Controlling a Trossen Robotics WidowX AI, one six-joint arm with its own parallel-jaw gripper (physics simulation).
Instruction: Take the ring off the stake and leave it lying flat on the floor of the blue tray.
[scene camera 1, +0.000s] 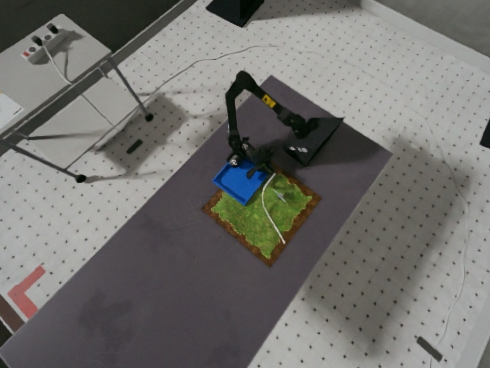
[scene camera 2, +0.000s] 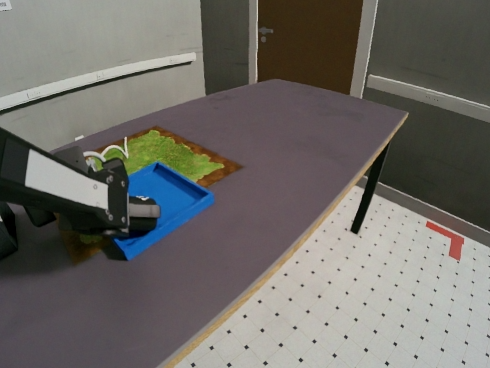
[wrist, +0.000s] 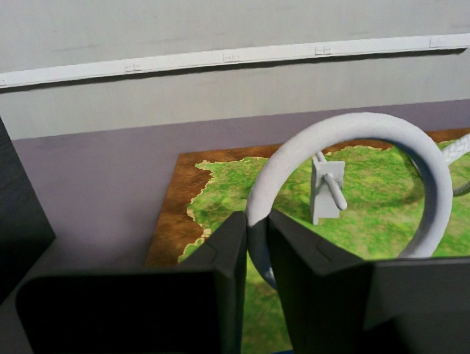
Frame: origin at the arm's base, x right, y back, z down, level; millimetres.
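Seen in the pictures: gripper, fingertip midpoint: (scene camera 1: 275, 175) (wrist: 255, 220); arm's base, origin of the base link: (scene camera 1: 303, 134).
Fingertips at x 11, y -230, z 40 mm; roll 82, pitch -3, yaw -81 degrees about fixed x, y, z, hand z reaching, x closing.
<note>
Pixels of each thing's top centre, then the offset from my fingertips to it. "pt": a spot on its surface instead. Level surfaces: height alone.
- white ring, middle of its top: (wrist: 364, 117) (scene camera 2: 82, 154) dx +8, dy -37, dz -41 mm
- grey stake, middle of its top: (wrist: 329, 162) (scene camera 2: 90, 160) (scene camera 1: 280, 195) dx -66, dy -68, dz +13 mm
- blue tray, middle of its top: (scene camera 2: 143, 196) (scene camera 1: 240, 177) dx +136, dy -84, dz +37 mm
- white rope, surface spot: (wrist: 457, 149) pt dx +9, dy -79, dz -24 mm
- green-and-brown mat, its level: dz +58 mm
- purple-grey table, its level: dz +58 mm
My gripper (scene camera 1: 271, 171) (wrist: 255, 220) is shut on the left side of the white ring (wrist: 360, 125). The ring is held upright, apart from the stake, which shows beyond it through its opening in the wrist view. The grey stake (scene camera 1: 280, 196) (wrist: 326, 197) stands on the mat with its pegs sticking out. The blue tray (scene camera 1: 229, 193) (scene camera 2: 172, 227) overlaps the mat's corner. The arm's wrist hangs over the tray's near part and hides some of it. In scene camera 2 the fingertips are hidden behind the arm.
A white rope (scene camera 1: 263, 200) (scene camera 2: 116, 147) (wrist: 457, 149) runs from near the gripper across the green-and-brown mat (scene camera 1: 252, 217) (scene camera 2: 155, 145) (wrist: 170, 220). A black slanted plate (scene camera 1: 317, 142) stands beside the arm's base on the purple-grey table (scene camera 1: 165, 260) (scene camera 2: 280, 150).
</note>
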